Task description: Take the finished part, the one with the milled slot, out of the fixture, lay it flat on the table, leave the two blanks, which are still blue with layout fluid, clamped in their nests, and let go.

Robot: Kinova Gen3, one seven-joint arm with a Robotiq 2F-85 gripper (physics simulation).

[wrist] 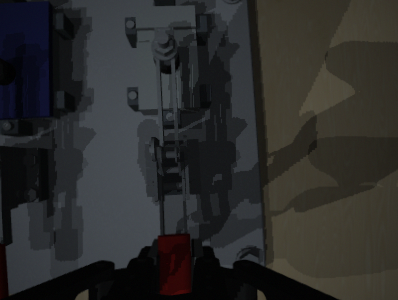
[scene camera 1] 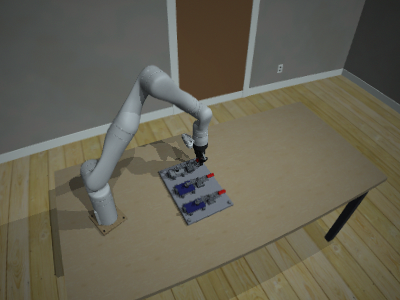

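Where they show: gripper, fingertip midpoint: (wrist: 178,253) (scene camera 1: 199,163); arm's base at its link origin: (scene camera 1: 107,217).
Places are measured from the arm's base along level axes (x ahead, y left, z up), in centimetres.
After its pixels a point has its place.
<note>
The finished part (scene camera 1: 175,173) @(x 37.1, y 10.9, z 2.8 cm) (wrist: 146,70) @(x 39.1, y 10.5, z 3.2 cm), bare grey metal, lies in the nest nearest the plate's far edge. The tip of its toggle clamp (wrist: 161,115) @(x 42.5, y 11.8, z 5.4 cm) stands over it; the clamp arm points forward over the part and partly hides its top, so the slot is hard to make out. My gripper (scene camera 1: 201,160) @(x 51.2, y 12.9, z 2.3 cm) (wrist: 178,253) @(x 51.2, y 12.9, z 2.3 cm) is shut on this clamp's red handle (wrist: 175,275) @(x 51.0, y 12.9, z 6.1 cm). Two blue blanks (scene camera 1: 185,189) @(x 38.2, y -0.3, z 2.7 cm) (scene camera 1: 193,207) @(x 37.9, y -10.9, z 2.2 cm) lie in the other nests under their clamps; part of one blue blank (wrist: 30,45) @(x 37.4, y 2.5, z 2.7 cm) shows in the wrist view.
The grey fixture plate (scene camera 1: 204,215) @(x 41.2, y -15.9, z 0.6 cm) (wrist: 110,175) @(x 46.1, y 7.7, z 0.6 cm) lies on the wooden table (scene camera 1: 280,160) @(x 94.5, y 0.4, z -0.9 cm) (wrist: 325,240) @(x 51.2, y 25.0, z -0.9 cm). Red handles (scene camera 1: 210,175) @(x 52.1, y 1.7, z 4.4 cm) (scene camera 1: 222,192) @(x 52.9, y -9.7, z 4.2 cm) of the other two clamps stick out beside my gripper. Corner bolts stand on the plate. Shadows cover much of the wrist view.
</note>
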